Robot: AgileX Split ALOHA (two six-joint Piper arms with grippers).
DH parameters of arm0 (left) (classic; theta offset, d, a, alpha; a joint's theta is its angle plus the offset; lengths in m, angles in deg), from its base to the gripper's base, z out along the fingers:
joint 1: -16.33 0.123 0 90
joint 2: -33.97 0 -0.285 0
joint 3: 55.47 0 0.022 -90
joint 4: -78.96 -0.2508 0 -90
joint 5: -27.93 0 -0.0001 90
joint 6: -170.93 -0.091 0 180
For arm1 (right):
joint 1: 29.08 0.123 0 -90
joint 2: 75.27 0 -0.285 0
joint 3: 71.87 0 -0.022 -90
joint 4: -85.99 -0.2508 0 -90
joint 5: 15.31 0 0.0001 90
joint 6: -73.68 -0.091 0 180
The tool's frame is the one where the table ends.
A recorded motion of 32 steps. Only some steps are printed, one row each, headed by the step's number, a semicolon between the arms.
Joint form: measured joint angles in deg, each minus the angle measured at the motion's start. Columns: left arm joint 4, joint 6, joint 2, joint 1, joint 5, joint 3; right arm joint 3, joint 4, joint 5, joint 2, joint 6, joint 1.
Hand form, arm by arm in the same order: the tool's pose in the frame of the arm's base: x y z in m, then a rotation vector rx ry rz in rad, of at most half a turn. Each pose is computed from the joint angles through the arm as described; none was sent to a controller.
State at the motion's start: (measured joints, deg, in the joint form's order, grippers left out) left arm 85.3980 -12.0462 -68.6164 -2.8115 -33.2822 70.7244; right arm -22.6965 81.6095 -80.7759 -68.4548 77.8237 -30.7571
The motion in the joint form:
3: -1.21 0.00 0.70 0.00 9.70 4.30; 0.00 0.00 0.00 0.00 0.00 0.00
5: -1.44 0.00 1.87 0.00 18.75 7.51; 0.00 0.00 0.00 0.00 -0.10 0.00
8: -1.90 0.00 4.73 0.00 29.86 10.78; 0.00 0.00 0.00 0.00 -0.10 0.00
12: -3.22 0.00 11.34 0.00 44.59 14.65; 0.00 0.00 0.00 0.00 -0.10 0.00
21: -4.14 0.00 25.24 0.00 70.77 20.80; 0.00 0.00 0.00 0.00 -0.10 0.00
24: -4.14 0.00 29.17 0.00 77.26 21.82; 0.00 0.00 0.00 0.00 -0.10 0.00
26: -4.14 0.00 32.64 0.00 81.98 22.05; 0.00 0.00 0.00 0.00 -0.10 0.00
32: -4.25 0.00 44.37 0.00 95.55 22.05; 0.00 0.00 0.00 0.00 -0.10 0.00
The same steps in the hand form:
3: 0.2737 -0.0881 0.1764 0.2347 1.7326 -0.1859; -0.0098 0.0066 0.2680 -0.0532 2.1167 0.0321
5: 0.2813 -0.0920 0.1816 0.2519 1.8129 -0.1905; -0.0098 0.0066 0.2680 -0.0514 2.1168 0.0332
8: 0.2845 -0.0948 0.1940 0.2764 1.8976 -0.1965; -0.0098 0.0066 0.2680 -0.0514 2.1168 0.0332
12: 0.2788 -0.0952 0.2253 0.3190 1.9661 -0.2013; -0.0098 0.0066 0.2680 -0.0514 2.1168 0.0332
21: 0.2447 -0.0856 0.2890 0.3658 2.0669 -0.2014; -0.0098 0.0066 0.2680 -0.0514 2.1168 0.0332
24: 0.2301 -0.0809 0.3032 0.3740 2.0929 -0.2020; -0.0098 0.0066 0.2680 -0.0514 2.1168 0.0332
26: 0.2160 -0.0763 0.3125 0.3800 2.1100 -0.2024; -0.0098 0.0066 0.2680 -0.0514 2.1168 0.0332
32: 0.1654 -0.0595 0.3360 0.3959 2.1399 -0.2028; -0.0098 0.0066 0.2680 -0.0514 2.1168 0.0332

